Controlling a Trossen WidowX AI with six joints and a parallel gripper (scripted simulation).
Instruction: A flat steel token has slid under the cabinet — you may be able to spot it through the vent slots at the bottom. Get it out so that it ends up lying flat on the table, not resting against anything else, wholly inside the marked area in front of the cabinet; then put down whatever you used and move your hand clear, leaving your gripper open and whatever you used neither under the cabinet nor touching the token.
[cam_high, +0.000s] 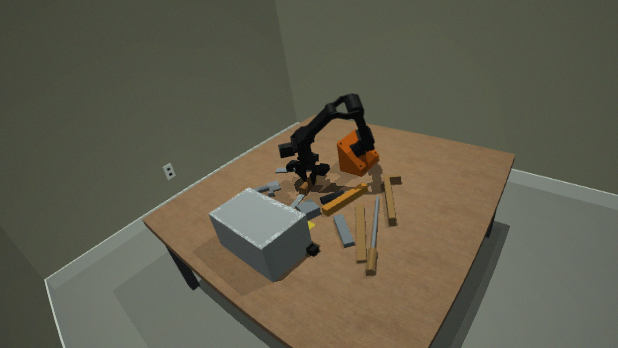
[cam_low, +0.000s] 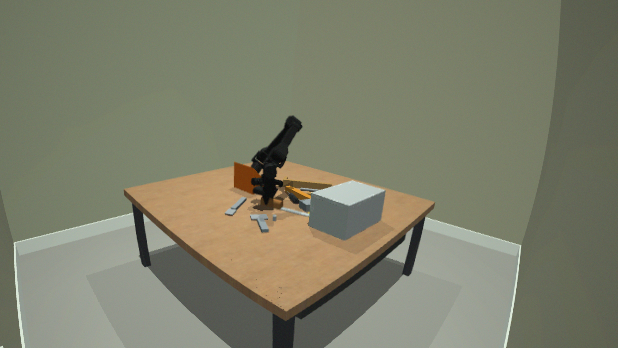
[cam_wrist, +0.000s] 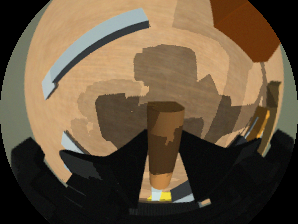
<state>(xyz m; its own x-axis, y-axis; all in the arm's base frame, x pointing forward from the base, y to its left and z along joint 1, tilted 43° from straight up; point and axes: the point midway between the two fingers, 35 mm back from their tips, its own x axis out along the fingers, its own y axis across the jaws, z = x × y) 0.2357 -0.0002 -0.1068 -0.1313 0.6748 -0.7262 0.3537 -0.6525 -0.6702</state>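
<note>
Now: the grey block 14 cm to the left of my gripper tip, 14 cm ahead of it and 1 cm above it. Also, from my gripper tip: wooden stick 37 cm to the left, 10 cm ahead; then orange bar 21 cm to the left, 1 cm above; then grey t-piece 15 cm to the right, 15 cm ahead.
</note>
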